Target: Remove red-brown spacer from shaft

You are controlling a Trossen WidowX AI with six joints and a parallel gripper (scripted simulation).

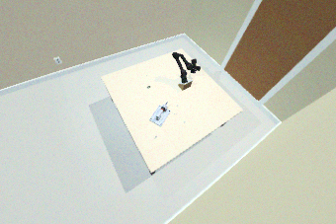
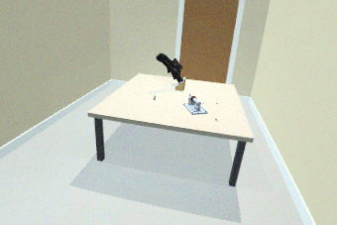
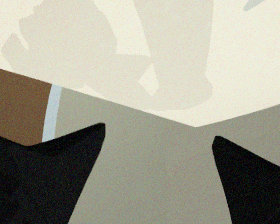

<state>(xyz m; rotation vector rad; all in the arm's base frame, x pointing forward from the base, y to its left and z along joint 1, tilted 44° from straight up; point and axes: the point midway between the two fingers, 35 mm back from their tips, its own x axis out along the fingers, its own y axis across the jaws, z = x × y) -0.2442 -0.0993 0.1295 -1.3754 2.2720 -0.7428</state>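
Right now my gripper tip is 66 cm short of the shaft, 36 cm to the right of it and 3 cm above it. From my gripper tip the other things lie so: light grey base plate: 73 cm ahead, 40 cm to the left, 6 cm below; red-brown spacer: 71 cm ahead, 38 cm to the left, 3 cm below.
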